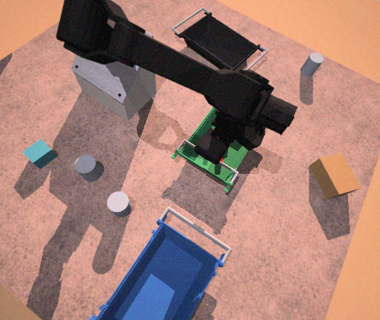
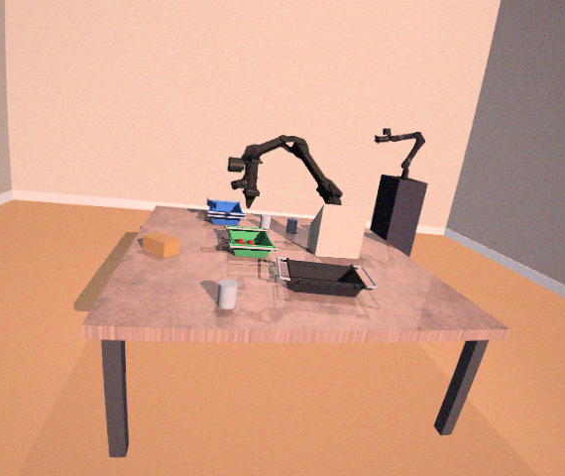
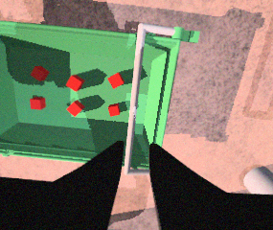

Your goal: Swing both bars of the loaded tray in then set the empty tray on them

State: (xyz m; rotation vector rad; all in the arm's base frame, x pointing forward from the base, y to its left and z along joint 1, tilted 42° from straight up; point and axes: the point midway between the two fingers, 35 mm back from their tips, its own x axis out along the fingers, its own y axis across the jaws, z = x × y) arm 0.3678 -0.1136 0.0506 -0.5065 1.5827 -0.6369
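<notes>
The dark tray is 20 cm behind my gripper tip, 47 cm to the left of it and 12 cm below it. The rest, counted from my gripper tip: teal block 44 cm behind, 23 cm to the right, 14 cm below; then orange box 36 cm ahead, 17 cm to the left, 13 cm below.
</notes>
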